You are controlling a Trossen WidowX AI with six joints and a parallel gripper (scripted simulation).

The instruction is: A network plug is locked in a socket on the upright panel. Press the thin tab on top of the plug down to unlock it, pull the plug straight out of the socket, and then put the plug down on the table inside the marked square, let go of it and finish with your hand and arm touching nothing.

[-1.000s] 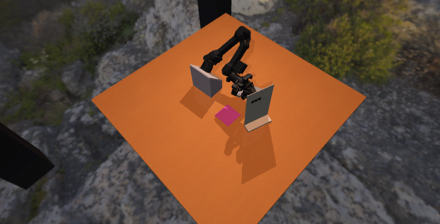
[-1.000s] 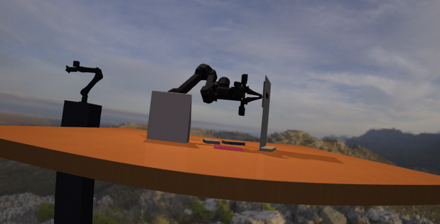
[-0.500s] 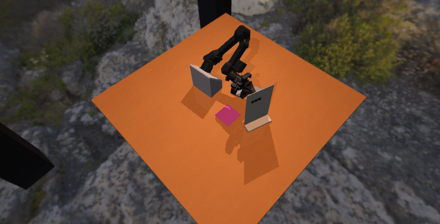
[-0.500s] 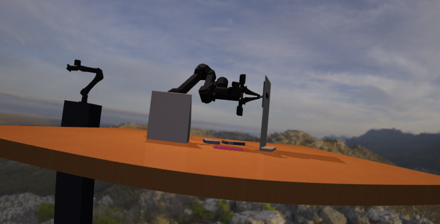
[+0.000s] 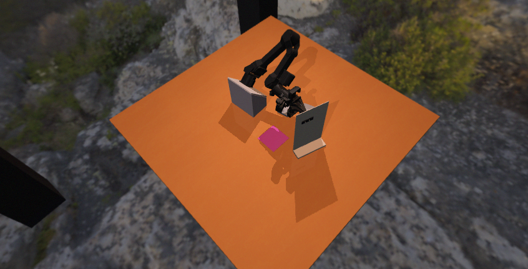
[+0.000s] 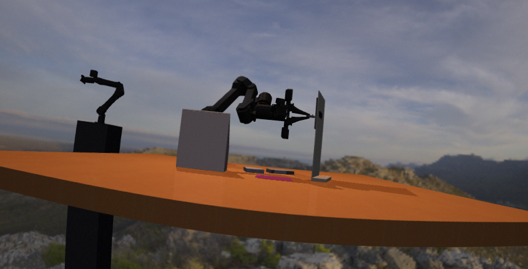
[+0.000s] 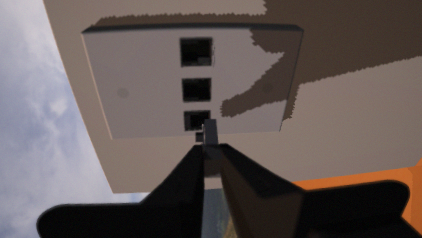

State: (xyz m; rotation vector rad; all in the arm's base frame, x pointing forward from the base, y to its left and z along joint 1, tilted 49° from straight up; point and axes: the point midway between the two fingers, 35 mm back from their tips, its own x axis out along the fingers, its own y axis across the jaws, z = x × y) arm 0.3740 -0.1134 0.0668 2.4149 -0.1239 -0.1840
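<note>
The magenta marked square is 240 mm below my gripper tip, 130 mm behind it and 90 mm to the right of it. Round my gripper tip: grey network plug (right at my gripper tip); pale socket panel (90 mm below, 40 mm ahead, 30 mm to the right).
</note>
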